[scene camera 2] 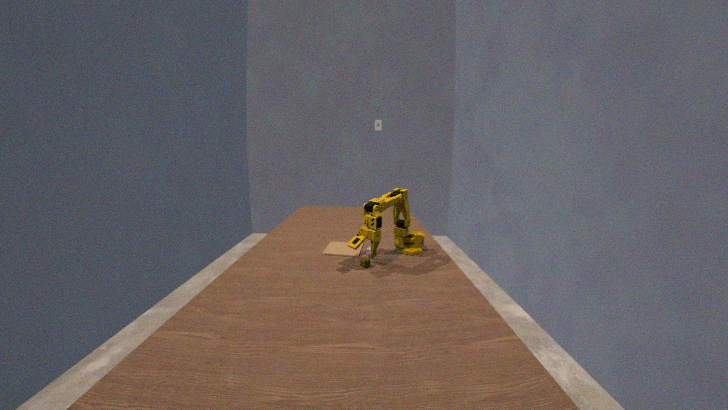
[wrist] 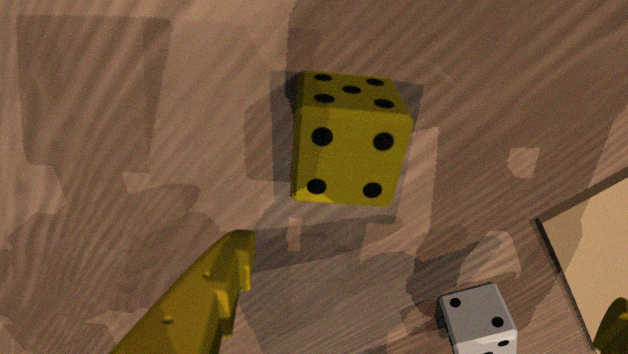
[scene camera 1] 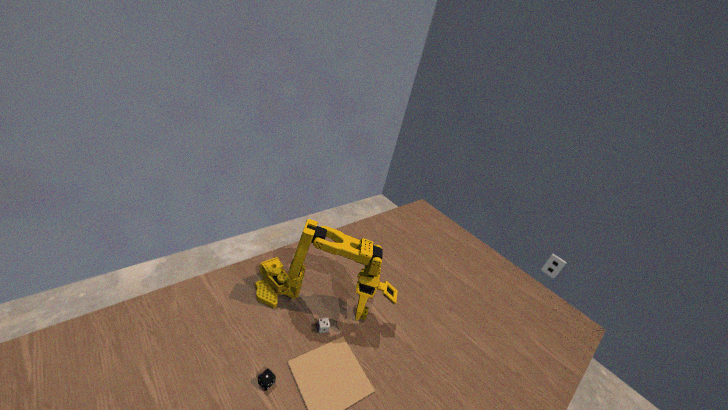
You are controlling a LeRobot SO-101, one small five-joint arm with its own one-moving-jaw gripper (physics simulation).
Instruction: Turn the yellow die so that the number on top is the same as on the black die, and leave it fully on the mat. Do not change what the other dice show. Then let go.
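Seen in the pictures: end effector, tool point: (scene camera 2: 371,255) (wrist: 253,252) (scene camera 1: 361,298); arm's base, origin of the base link: (scene camera 2: 404,250) (scene camera 1: 280,296).
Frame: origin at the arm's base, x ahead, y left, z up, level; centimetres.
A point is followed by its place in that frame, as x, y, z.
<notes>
The yellow die (scene camera 1: 365,311) @(16.7, 14.8, 2.6) (scene camera 2: 365,262) @(15.8, 16.4, 2.1) (wrist: 351,157) @(16.0, 14.9, 2.5) stands on the table, off the mat (scene camera 1: 331,376) @(24.4, -1.0, 0.4) (scene camera 2: 338,248) @(26.2, -0.5, 0.4) (wrist: 602,240) @(19.7, 3.9, 0.4). In the wrist view its large face, which looks like the top, shows four; the side at the upper edge shows five. The black die (scene camera 1: 266,379) @(18.3, -12.8, 2.5) lies beside the mat; its top appears to show one. The gripper (scene camera 1: 377,310) (scene camera 2: 362,251) @(13.8, 15.6, 4.2) (wrist: 432,267) is open and empty. Its fixed jaw is close to the yellow die, partly hiding it in scene camera 1; in the wrist view the die lies beyond the tips.
A white die (scene camera 1: 324,325) @(14.4, 3.6, 2.5) (wrist: 477,312) @(14.2, 5.2, 1.3) stands between the arm's base (scene camera 1: 277,285) @(0.6, -1.5, 5.7) and the mat, its top apparently three. In scene camera 2 it is mostly hidden behind the gripper. The wooden table (scene camera 1: 458,305) @(28.8, 42.1, 0.0) reaches towards the walls.
</notes>
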